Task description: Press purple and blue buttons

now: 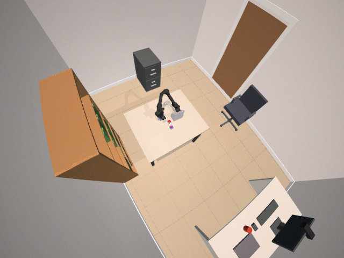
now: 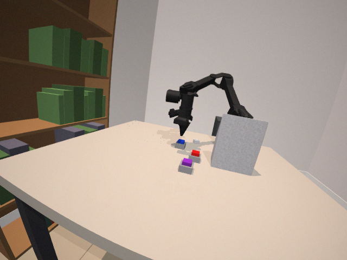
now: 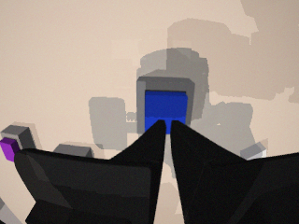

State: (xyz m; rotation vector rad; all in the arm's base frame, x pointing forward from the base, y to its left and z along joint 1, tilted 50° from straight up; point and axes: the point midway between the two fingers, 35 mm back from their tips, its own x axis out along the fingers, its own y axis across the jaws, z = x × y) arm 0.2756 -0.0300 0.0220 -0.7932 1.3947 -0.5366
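Right now my gripper tip is 30 mm above the blue button. Round my gripper tip: purple button (90 mm behind, 200 mm to the left, 30 mm below); red button (100 mm behind, 100 mm to the left, 30 mm below); small white block (60 mm behind, 140 mm to the right, 50 mm below).
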